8 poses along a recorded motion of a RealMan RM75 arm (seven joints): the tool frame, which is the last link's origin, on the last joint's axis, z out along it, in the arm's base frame.
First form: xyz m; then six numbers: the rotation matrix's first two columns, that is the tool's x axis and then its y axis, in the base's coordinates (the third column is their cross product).
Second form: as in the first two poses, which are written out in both.
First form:
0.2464 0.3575 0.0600 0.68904 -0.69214 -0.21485 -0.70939 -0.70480 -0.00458
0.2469 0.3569 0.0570 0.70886 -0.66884 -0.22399 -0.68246 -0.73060 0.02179
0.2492 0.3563 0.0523 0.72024 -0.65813 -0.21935 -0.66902 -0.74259 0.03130
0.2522 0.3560 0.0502 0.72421 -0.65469 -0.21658 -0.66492 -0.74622 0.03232
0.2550 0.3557 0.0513 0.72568 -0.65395 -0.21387 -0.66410 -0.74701 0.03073
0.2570 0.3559 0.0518 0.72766 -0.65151 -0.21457 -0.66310 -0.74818 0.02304
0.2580 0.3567 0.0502 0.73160 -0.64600 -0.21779 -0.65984 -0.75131 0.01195
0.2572 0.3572 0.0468 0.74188 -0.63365 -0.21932 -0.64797 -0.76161 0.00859
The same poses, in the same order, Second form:
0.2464 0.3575 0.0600 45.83 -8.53 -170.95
0.2469 0.3569 0.0570 43.91 -10.27 -171.97
0.2492 0.3563 0.0523 42.89 -10.57 -172.74
0.2522 0.3560 0.0502 42.56 -10.53 -172.95
0.2550 0.3557 0.0513 42.46 -10.36 -173.01
0.2570 0.3559 0.0518 42.34 -10.11 -172.68
0.2580 0.3567 0.0502 42.05 -9.87 -172.13
0.2572 0.3572 0.0468 41.13 -9.93 -172.08

